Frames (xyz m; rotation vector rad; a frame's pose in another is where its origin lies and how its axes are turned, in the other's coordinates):
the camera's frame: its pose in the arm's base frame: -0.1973 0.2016 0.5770 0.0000 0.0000 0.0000
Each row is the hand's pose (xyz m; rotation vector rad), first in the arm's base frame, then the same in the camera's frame.
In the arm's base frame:
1: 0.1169 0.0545 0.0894 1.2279 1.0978 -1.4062
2: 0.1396 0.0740 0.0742 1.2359 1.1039 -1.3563
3: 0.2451 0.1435 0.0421 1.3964 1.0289 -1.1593
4: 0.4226 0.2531 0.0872 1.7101 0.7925 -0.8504
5: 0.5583 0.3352 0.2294 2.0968 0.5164 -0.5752
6: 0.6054 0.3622 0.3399 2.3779 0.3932 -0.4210
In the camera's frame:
1: 0.3142 -0.1471 -0.4876 1.2279 1.0978 -1.4062
2: 0.3369 -0.1276 -0.5028 1.2359 1.1039 -1.3563
3: 0.4424 -0.0581 -0.5349 1.3964 1.0289 -1.1593
4: 0.6199 0.0515 -0.4898 1.7101 0.7925 -0.8504
5: 0.7556 0.1336 -0.3476 2.0968 0.5164 -0.5752
6: 0.8027 0.1606 -0.2371 2.3779 0.3932 -0.4210

